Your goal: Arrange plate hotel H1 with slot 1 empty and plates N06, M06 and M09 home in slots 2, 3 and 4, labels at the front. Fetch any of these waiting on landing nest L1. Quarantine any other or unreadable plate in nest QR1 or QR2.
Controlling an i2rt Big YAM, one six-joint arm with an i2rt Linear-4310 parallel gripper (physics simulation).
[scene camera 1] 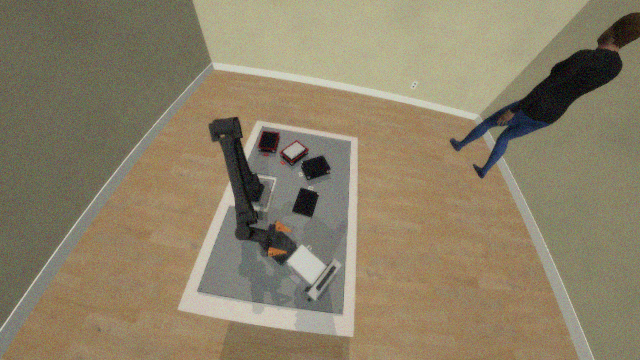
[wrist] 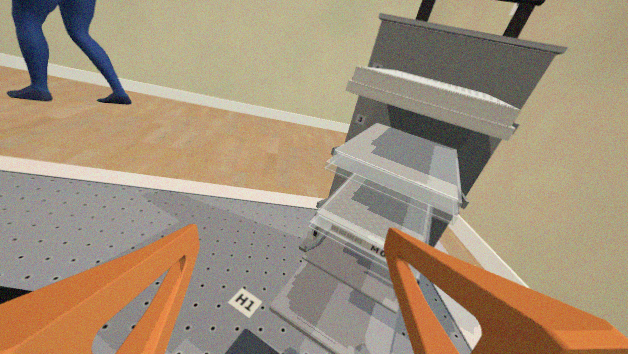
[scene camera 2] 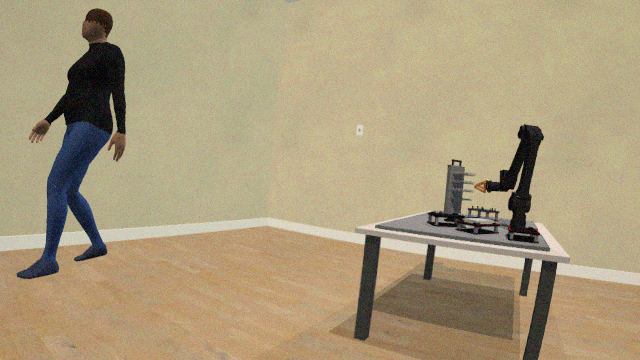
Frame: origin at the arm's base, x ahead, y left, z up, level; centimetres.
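Seen in the pictures: gripper, fingertip midpoint: point(scene camera 1: 289, 241) point(wrist: 296, 236) point(scene camera 2: 475, 185); arm's base at its link origin: point(scene camera 1: 254, 192).
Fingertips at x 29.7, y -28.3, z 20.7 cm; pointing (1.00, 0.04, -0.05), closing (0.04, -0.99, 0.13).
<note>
Pixels of each thing's top centre, then the offset from my fingertips to it. "pt": a spot on its surface instead.
- white opaque plate at its top centre: point(wrist: 435, 82) point(scene camera 1: 306, 263) dx +9.1, dy -8.4, dz +8.0 cm
- lowest shelf at a spot on its surface: point(wrist: 345, 280) pt dx +5.5, dy -6.2, dz -9.4 cm
- red-edged nest at its top centre: point(scene camera 2: 523, 227) point(scene camera 1: 268, 139) dx -33.6, dy +67.9, dz -15.4 cm
- white plate at its top centre: point(scene camera 2: 478, 219) point(scene camera 1: 294, 149) dx -13.7, dy +63.0, dz -14.6 cm
- light frame at a spot on its surface: point(scene camera 1: 274, 187) pt dx -19.0, dy +34.3, dz -20.0 cm
Plate hotel H1 point(scene camera 1: 327, 279) point(scene camera 2: 452, 190) point(wrist: 465, 55) stands upright at the mat's far end. In the wrist view, a white opaque plate point(wrist: 430, 102) is in its top slot. A clear plate point(wrist: 400, 165), no readable label, sits below. Lower is a clear plate point(wrist: 372, 220) with a front label reading "M0", its last character hidden by the right finger. The lowest shelf point(wrist: 345, 280) looks empty. My gripper point(scene camera 1: 288, 241) point(scene camera 2: 476, 186) point(wrist: 296, 236) is open and empty, raised in front of H1, the right fingertip overlapping the M0 plate in view. Nest names are unreadable.
A red-edged nest point(scene camera 1: 269, 141) stands at the other end. A white plate point(scene camera 1: 294, 149) lies on another red nest. Black nests point(scene camera 1: 315, 167) point(scene camera 1: 305, 202) stand mid-mat. A light frame point(scene camera 1: 273, 187) lies beside the arm. A person point(scene camera 1: 570, 87) point(scene camera 2: 95, 90) stands away from the table.
</note>
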